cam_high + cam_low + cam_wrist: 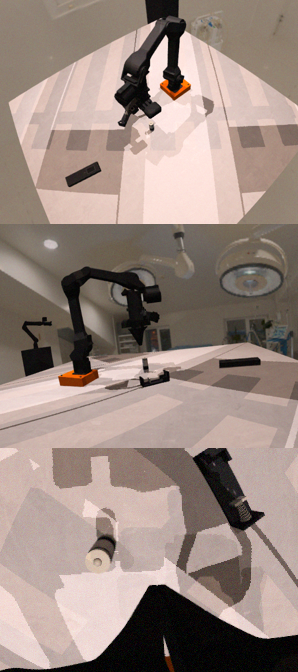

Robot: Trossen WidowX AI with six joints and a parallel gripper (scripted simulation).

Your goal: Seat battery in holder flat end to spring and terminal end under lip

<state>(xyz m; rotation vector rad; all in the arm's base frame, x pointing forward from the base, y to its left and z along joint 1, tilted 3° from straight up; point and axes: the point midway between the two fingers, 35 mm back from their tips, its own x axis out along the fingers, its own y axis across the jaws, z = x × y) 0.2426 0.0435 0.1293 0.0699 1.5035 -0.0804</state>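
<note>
The battery lies 9 cm below my gripper tip and 4 cm to the left of it. The rest, counted from my gripper tip: black remote (38 cm ahead, 10 cm below, 1 cm to the right).
</note>
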